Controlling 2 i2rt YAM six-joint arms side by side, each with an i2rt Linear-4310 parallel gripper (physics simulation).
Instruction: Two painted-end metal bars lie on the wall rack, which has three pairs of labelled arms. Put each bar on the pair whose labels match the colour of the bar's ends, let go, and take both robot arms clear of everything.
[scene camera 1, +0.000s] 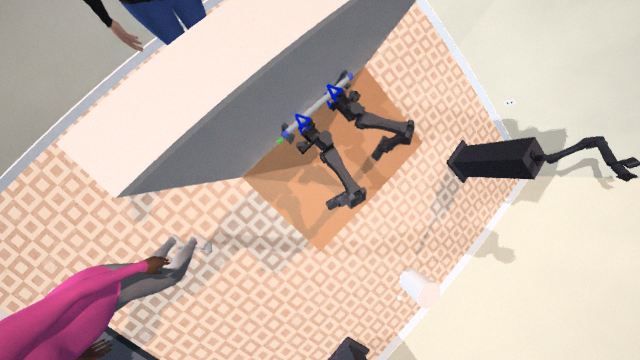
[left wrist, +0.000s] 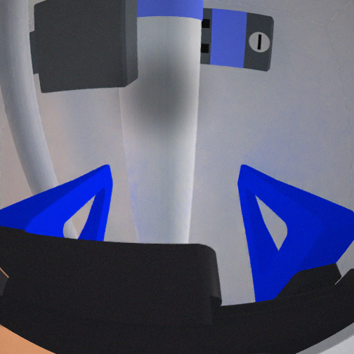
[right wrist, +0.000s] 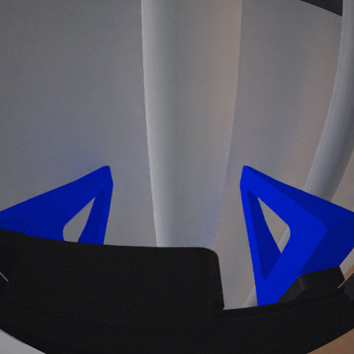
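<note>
The blue-ended bar lies along the wall rack. In the left wrist view its blue end passes between a dark rack arm and a blue-labelled plate. The second bar runs beside it, apart; its green end shows at the lower left of the rack in the scene view. My left gripper is open, with its fingers apart on both sides of the blue-ended bar. My right gripper is open around the same bar. Most labels are hidden.
The grey wall stands behind the rack, with an orange mat under the arms. A black pedestal and a white cylinder stand at the right. A person in pink is at the lower left, another in jeans beyond the wall.
</note>
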